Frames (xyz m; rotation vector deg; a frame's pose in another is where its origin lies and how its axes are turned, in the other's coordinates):
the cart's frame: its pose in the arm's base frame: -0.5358 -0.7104 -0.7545 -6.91 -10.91 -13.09
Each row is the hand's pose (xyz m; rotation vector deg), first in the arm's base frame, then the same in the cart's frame.
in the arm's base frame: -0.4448 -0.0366 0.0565 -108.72 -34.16 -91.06
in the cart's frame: 0.1062 0.5943 0.8692 -102.87 -34.21 -71.99
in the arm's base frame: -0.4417 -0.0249 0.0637 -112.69 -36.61 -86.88
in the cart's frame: 0.1082 0.6057 0.8773 -105.97 -37.24 -68.00
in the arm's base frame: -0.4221 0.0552 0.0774 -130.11 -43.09 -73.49
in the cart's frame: 0.1126 0.6864 0.8985 -120.60 -46.68 -55.35
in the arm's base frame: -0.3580 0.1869 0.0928 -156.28 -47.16 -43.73
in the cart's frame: 0.1489 0.8274 0.9208 -143.04 -56.59 -27.59
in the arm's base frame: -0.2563 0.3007 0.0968 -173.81 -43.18 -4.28
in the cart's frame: 0.2227 0.9610 0.9230 -158.69 -58.93 9.32
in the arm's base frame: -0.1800 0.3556 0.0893 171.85 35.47 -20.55
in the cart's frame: 0.2824 1.0329 0.9102 -163.31 -56.06 33.73
